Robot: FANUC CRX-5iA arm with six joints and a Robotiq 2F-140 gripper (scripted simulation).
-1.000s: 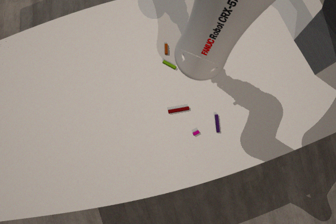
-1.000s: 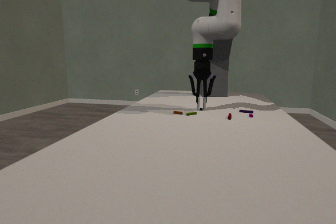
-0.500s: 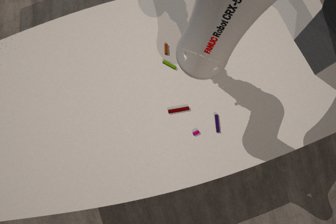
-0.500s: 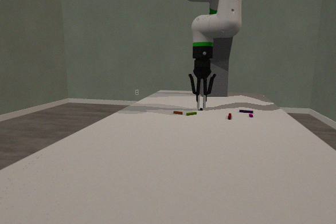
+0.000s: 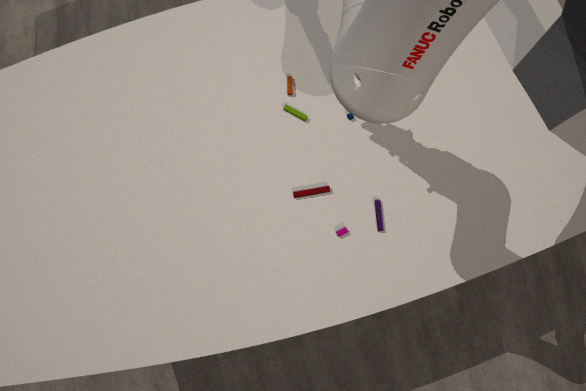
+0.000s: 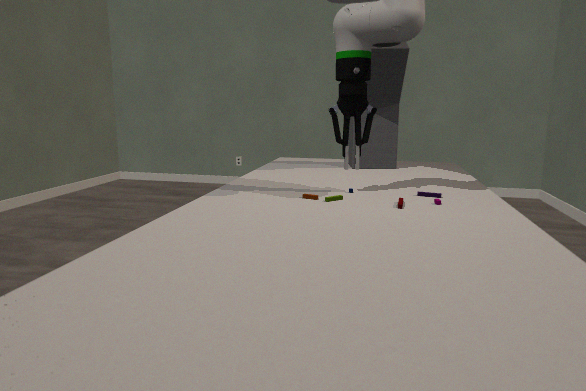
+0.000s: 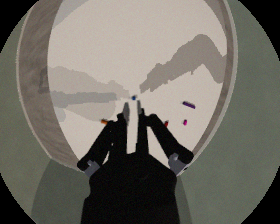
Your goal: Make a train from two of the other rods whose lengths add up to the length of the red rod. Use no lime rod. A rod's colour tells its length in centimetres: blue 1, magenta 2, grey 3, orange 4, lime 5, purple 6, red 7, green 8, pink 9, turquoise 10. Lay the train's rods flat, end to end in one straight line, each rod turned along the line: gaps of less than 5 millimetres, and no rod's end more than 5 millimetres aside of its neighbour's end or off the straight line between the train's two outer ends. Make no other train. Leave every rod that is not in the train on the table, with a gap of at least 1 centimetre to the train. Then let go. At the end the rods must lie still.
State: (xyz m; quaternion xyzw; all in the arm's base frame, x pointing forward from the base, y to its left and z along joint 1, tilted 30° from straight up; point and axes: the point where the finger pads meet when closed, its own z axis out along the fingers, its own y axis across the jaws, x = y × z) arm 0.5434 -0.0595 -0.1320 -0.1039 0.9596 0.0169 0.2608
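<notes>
My gripper is now 1 cm short of the purple rod, 21 cm to the right of it and 9 cm above it. From my hand the other things lie so: blue rod: 9 cm below; then lime rod: 10 cm ahead, 4 cm to the right, 9 cm below; then orange rod: 10 cm ahead, 10 cm to the right, 9 cm below.
</notes>
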